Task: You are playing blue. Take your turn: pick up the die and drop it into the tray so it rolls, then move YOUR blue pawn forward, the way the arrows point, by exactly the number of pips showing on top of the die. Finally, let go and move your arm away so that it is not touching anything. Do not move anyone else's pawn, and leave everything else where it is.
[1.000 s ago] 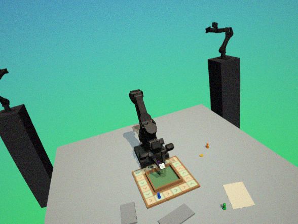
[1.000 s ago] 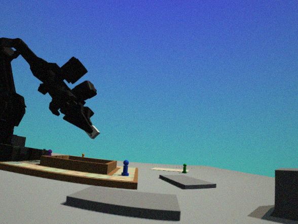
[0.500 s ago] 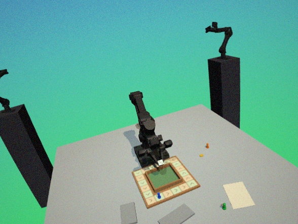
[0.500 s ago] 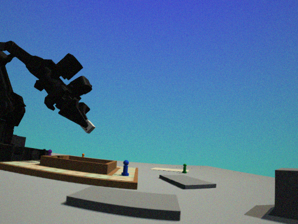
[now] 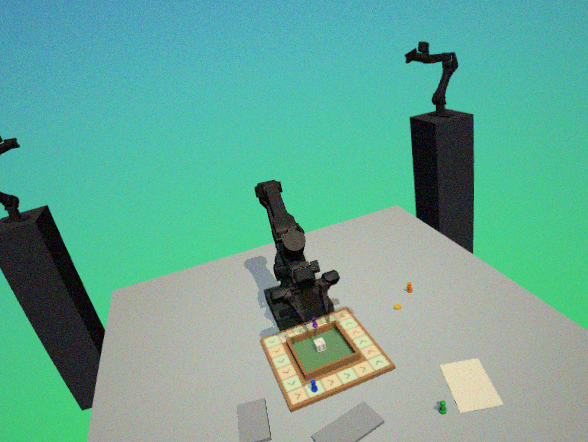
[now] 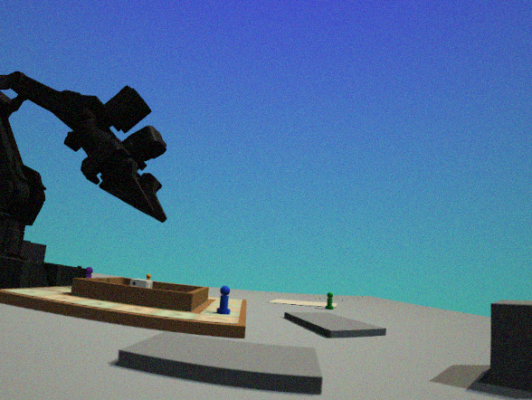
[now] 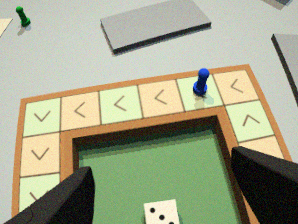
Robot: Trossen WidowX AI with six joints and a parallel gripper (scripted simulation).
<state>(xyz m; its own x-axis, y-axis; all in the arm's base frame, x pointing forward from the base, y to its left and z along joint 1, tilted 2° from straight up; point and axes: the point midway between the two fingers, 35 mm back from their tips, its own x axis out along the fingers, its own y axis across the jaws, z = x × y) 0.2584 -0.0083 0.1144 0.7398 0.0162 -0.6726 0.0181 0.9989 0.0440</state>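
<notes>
My gripper tip is 12 cm short of the blue pawn, 7 cm to the left of it and 11 cm above it. Round my gripper tip: purple pawn: 11 cm behind, 2 cm to the left, 11 cm below; green tray: 13 cm below; white die: 1 cm behind, 11 cm below.
</notes>
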